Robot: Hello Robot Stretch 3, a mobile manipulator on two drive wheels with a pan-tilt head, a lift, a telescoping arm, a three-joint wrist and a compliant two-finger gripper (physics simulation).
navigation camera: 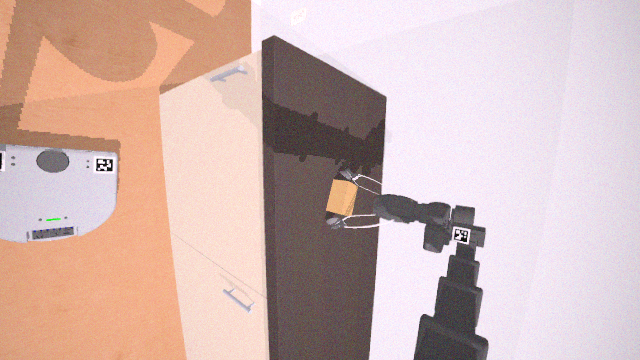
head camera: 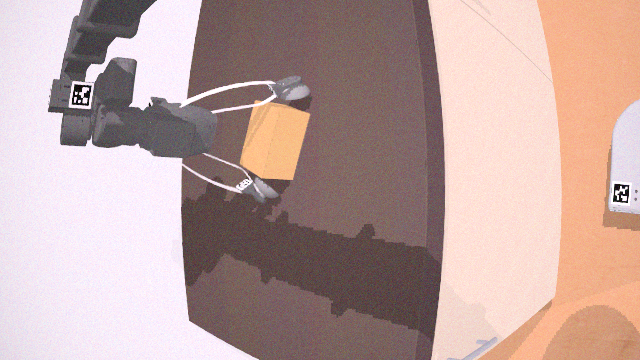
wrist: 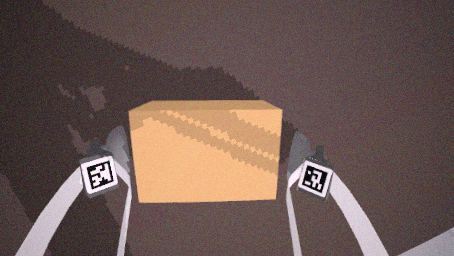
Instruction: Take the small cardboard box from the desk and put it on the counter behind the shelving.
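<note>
The small cardboard box rests on the dark counter top, nearer its wall side. My gripper is open around the box, with one finger on each side. In the wrist view a narrow gap shows between each fingertip and the box. The fingertips are low, close to the counter top. The desk and the shelving do not show in these views.
The pale cabinet front under the counter has bar handles. My base stands on the orange floor before it. A white wall is behind the counter. The arm reaches along the wall side.
</note>
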